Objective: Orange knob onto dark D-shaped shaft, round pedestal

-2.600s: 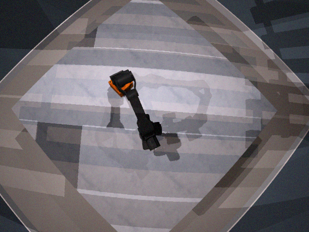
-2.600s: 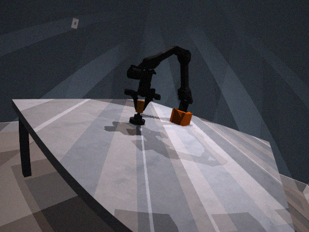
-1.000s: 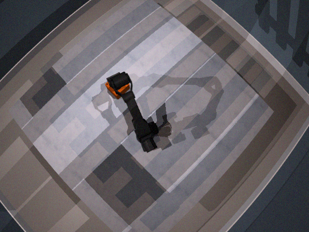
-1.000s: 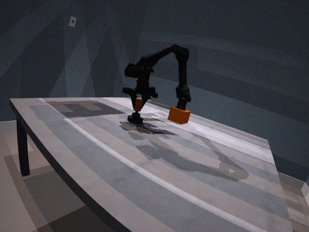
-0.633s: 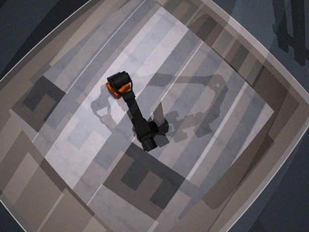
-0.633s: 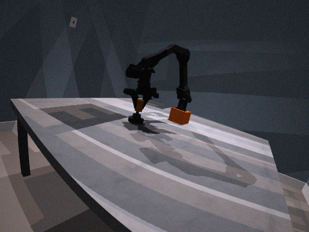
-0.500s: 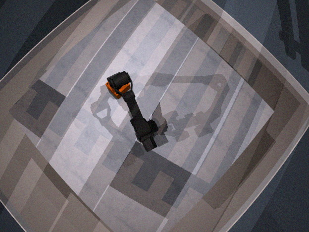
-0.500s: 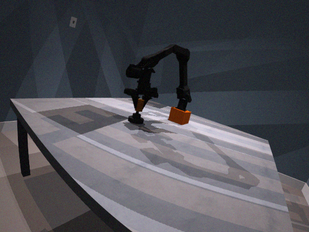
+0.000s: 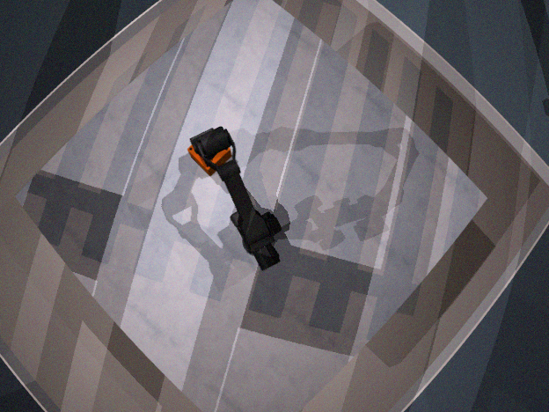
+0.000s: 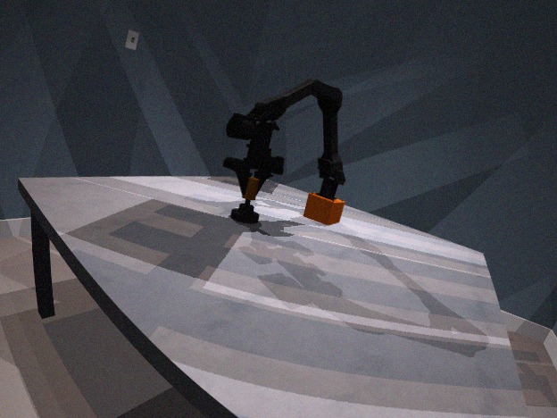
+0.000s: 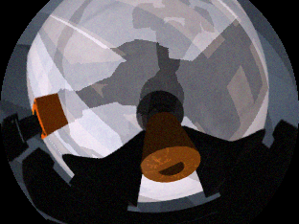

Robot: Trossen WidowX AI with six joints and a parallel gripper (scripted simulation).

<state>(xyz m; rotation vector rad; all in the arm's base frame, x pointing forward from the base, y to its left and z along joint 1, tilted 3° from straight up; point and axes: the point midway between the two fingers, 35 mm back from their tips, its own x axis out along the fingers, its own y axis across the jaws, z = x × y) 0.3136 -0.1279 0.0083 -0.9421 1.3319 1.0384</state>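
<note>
Right now the dark round pedestal is 40 mm below my gripper tip. Also, from my gripper tip: orange knob: 20 mm above.
</note>
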